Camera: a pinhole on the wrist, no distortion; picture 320 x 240 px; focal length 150.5 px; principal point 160.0 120.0 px. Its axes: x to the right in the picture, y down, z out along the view. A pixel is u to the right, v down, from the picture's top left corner.
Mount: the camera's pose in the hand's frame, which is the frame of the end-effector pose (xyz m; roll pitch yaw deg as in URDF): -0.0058 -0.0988 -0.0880 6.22 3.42 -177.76
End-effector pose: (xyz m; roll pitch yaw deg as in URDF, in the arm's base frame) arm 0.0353 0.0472 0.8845 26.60 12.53 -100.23
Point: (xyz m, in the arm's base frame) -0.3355 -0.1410 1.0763
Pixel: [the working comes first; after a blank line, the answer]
In the camera's frame: -0.2322 0.1445 0.4263

78.0 171.0
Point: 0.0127 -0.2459 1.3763
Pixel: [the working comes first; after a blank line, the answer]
In the camera's frame: -0.2320 -0.2999 0.5837

100.2 42.7
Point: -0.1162 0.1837 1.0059
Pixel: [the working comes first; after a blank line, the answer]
In the camera's frame: 0.1107 0.0365 0.2553

225.2 141.5
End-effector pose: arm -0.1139 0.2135 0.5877 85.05 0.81 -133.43
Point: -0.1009 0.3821 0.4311
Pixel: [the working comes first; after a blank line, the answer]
In the camera's frame: 0.1149 0.0833 0.1796

256.3 189.8
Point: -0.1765 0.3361 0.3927
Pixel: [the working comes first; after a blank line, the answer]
In the camera's frame: 0.0296 0.1271 0.1899

183.4 220.7
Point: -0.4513 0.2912 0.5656
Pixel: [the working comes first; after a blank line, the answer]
In the camera's frame: -0.2061 -0.0058 0.3748

77.2 117.7
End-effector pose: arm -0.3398 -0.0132 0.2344 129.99 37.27 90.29
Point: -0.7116 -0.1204 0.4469
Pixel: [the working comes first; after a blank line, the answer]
In the camera's frame: 0.2243 0.0241 -0.2561

behind the camera
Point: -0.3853 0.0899 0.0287
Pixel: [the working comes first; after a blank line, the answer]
In the camera's frame: -0.2188 0.0272 0.1033

outside the picture
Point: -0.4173 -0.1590 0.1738
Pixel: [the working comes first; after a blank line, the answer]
In the camera's frame: 0.0683 0.0657 0.1135

250.6 207.1
